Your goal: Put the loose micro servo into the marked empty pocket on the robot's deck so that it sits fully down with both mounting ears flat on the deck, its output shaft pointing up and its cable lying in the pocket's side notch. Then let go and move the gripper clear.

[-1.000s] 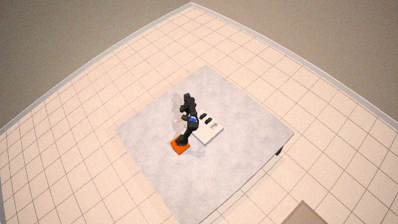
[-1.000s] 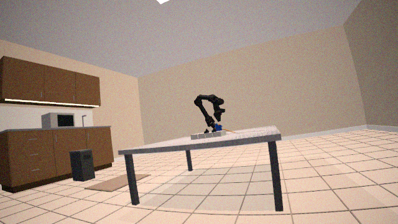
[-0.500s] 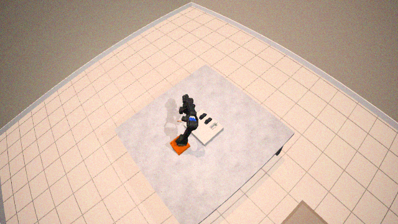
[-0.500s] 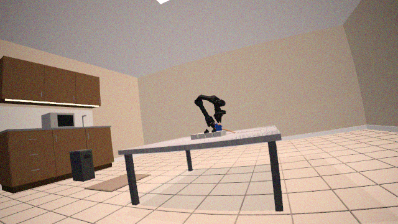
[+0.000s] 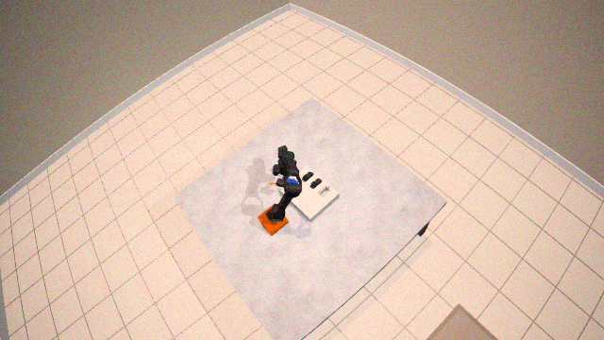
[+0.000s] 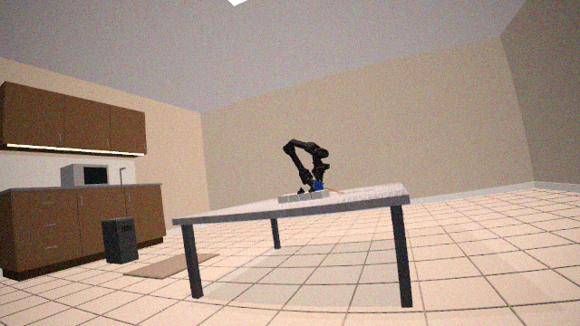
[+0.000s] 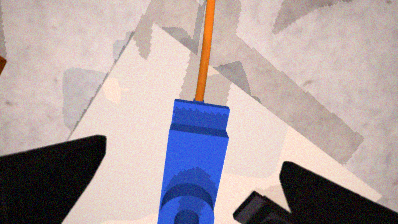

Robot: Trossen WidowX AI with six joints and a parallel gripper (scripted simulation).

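My gripper tip is now 11 cm to the left of the cream deck and 8 cm above it.
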